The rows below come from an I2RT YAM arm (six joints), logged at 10 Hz.
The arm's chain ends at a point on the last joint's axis. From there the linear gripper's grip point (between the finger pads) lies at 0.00 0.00 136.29 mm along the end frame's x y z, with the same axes.
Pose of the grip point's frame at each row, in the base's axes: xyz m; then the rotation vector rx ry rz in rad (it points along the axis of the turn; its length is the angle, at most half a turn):
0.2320 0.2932 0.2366 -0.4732 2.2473 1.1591
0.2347 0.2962 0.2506 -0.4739 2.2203 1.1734
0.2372 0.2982 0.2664 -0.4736 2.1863 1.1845
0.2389 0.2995 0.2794 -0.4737 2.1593 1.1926
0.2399 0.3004 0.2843 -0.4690 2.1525 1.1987
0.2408 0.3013 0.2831 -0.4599 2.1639 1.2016
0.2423 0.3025 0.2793 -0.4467 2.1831 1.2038
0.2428 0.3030 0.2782 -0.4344 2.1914 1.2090
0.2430 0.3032 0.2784 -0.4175 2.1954 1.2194
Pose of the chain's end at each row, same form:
0.1887 0.1809 0.3004 -0.4732 2.2473 1.1591
0.1905 0.1826 0.3115 -0.4739 2.2203 1.1734
0.1914 0.1834 0.3238 -0.4736 2.1863 1.1845
0.1920 0.1838 0.3340 -0.4737 2.1593 1.1926
0.1926 0.1843 0.3379 -0.4690 2.1525 1.1987
0.1939 0.1855 0.3375 -0.4599 2.1639 1.2016
0.1959 0.1871 0.3351 -0.4467 2.1831 1.2038
0.1965 0.1877 0.3342 -0.4344 2.1914 1.2090
0.1966 0.1878 0.3341 -0.4175 2.1954 1.2194

